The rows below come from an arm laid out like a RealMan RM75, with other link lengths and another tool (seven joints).
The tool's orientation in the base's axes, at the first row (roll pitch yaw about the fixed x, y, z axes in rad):
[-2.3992, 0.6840, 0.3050]
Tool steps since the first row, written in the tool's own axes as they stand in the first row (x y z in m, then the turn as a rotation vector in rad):
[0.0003, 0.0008, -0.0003, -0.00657, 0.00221, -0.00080]
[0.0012, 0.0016, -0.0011, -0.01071, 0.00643, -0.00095]
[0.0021, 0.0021, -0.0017, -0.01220, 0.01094, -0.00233]
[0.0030, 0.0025, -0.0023, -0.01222, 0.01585, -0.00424]
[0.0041, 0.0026, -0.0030, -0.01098, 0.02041, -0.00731]
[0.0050, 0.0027, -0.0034, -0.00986, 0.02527, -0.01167]
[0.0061, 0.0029, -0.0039, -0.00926, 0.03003, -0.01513]
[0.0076, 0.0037, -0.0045, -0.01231, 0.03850, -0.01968]
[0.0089, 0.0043, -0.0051, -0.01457, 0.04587, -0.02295]
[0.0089, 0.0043, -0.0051, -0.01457, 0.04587, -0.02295]
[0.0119, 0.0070, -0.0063, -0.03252, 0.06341, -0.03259]
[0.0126, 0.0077, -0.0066, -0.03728, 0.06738, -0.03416]
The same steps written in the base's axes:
[0.0003, -0.0007, -0.0004, -0.00475, -0.00377, 0.00345]
[0.0013, -0.0016, -0.0010, -0.00850, -0.00832, 0.00394]
[0.0023, -0.0021, -0.0015, -0.00955, -0.01311, 0.00331]
[0.0032, -0.0025, -0.0019, -0.00924, -0.01816, 0.00184]
[0.0045, -0.0027, -0.0022, -0.00719, -0.02321, 0.00042]
[0.0054, -0.0028, -0.0026, -0.00444, -0.02919, -0.00035]
[0.0065, -0.0030, -0.0031, -0.00265, -0.03476, -0.00124]
[0.0078, -0.0036, -0.0042, -0.00353, -0.04480, -0.00116]
[0.0091, -0.0041, -0.0050, -0.00446, -0.05311, -0.00172]
[0.0091, -0.0041, -0.0050, -0.00446, -0.05311, -0.00172]
[0.0116, -0.0062, -0.0076, -0.01476, -0.07673, 0.00594]
[0.0122, -0.0068, -0.0082, -0.01800, -0.08193, 0.00776]

